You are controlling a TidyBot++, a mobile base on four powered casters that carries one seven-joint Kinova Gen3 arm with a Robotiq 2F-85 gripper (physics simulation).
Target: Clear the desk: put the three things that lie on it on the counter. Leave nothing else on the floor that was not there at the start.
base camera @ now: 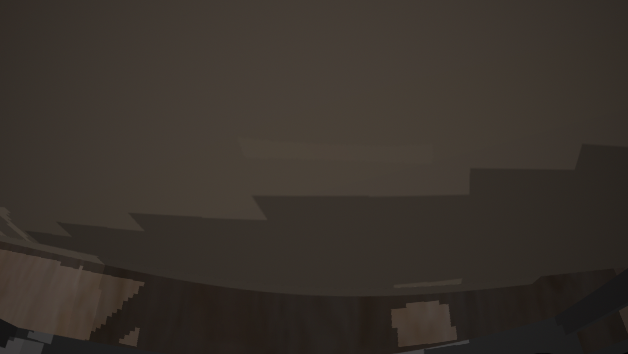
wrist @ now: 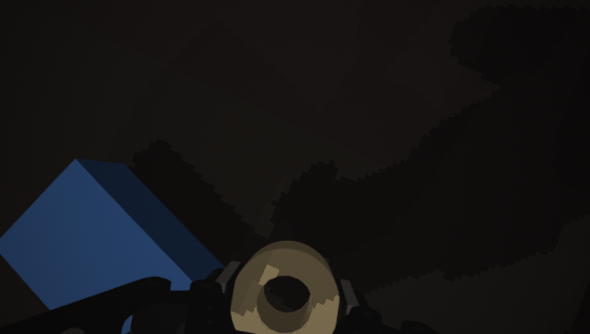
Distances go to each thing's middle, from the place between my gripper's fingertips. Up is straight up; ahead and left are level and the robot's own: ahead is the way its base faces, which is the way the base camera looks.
Now: the blue block (wrist: 97, 226) 9 cm to the left of my hand and 2 cm behind it.
